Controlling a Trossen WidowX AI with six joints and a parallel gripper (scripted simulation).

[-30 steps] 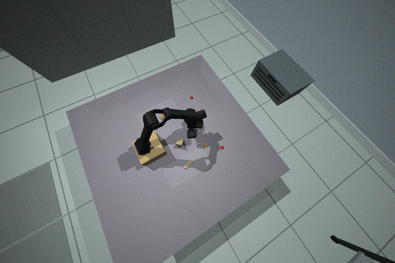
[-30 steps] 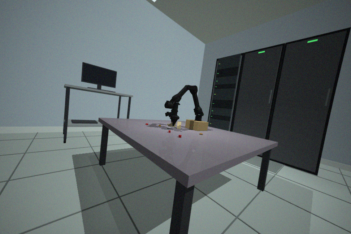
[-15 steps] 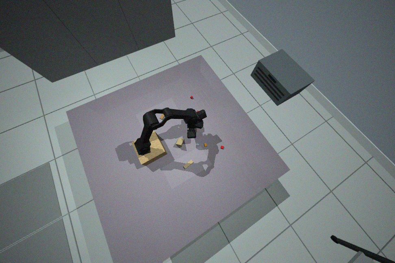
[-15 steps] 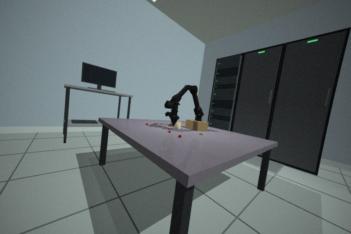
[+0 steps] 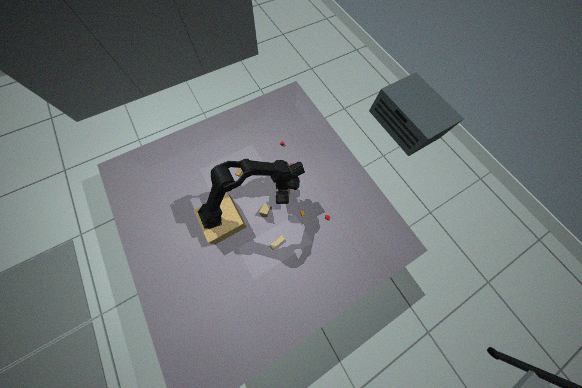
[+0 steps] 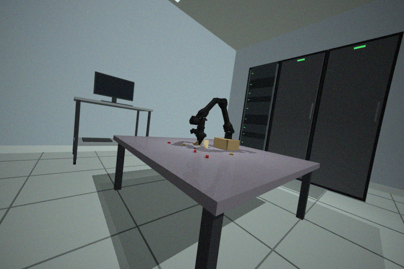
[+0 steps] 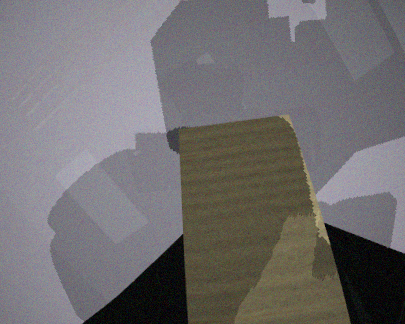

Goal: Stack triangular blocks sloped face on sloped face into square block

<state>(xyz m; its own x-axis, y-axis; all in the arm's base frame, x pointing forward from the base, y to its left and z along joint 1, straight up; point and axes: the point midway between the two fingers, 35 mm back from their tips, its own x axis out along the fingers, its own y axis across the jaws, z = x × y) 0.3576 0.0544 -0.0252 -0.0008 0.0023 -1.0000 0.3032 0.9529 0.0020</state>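
Right now the tan triangular block is 1 cm behind my gripper tip and 1 cm above it. Round my gripper tip: tan wooden triangular block (12 cm behind, 8 cm to the right, 2 cm below); then orange cube (6 cm ahead, 15 cm to the right, 3 cm below); then thin tan bar (11 cm behind, 24 cm to the right, 3 cm below).
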